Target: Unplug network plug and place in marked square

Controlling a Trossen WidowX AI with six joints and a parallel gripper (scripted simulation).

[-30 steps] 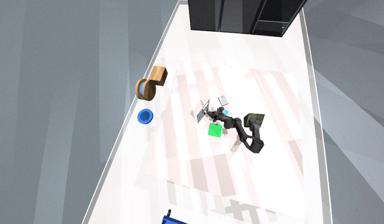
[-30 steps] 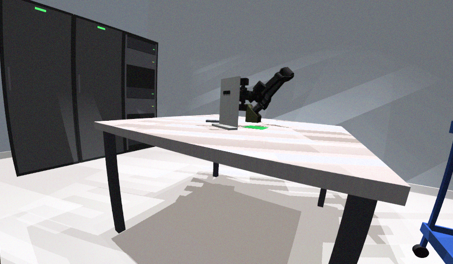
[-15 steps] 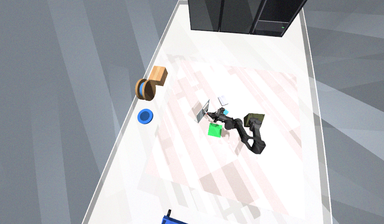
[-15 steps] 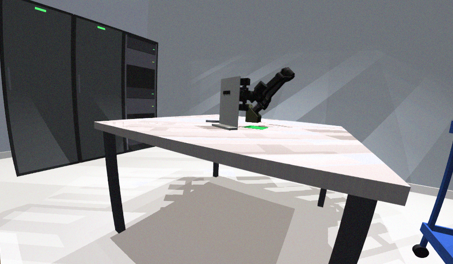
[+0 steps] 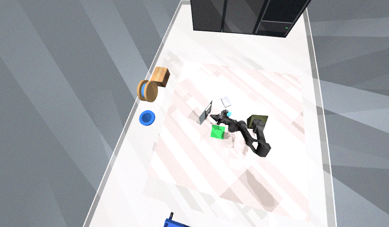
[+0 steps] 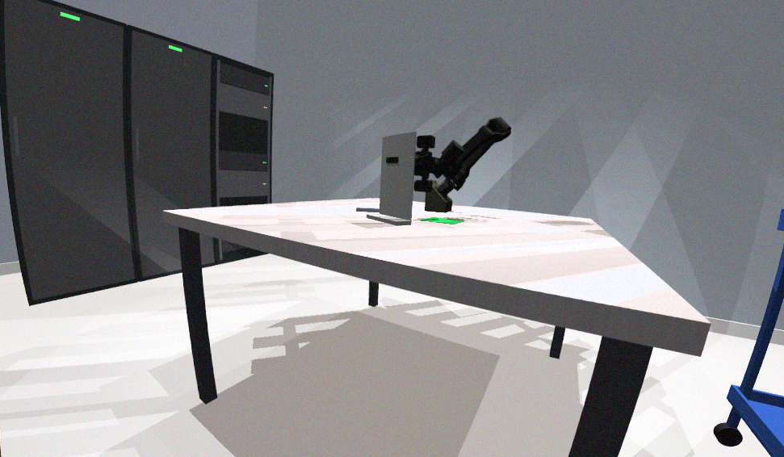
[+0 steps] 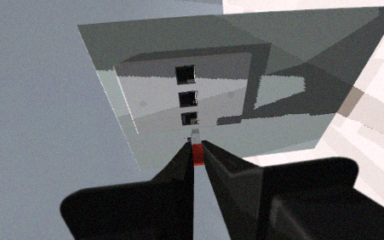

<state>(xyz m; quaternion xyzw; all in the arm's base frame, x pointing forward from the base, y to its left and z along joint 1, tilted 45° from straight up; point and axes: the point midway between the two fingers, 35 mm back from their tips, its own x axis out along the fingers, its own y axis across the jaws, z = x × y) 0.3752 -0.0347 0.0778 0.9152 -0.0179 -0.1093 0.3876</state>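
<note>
My gripper tip is now 180 mm above the green marked square, 90 mm to the right of it and 90 mm past it. Round my gripper tip: network plug: 10 mm ahead; then grey upright panel: 70 mm below, 40 mm to the right, 40 mm ahead.
</note>
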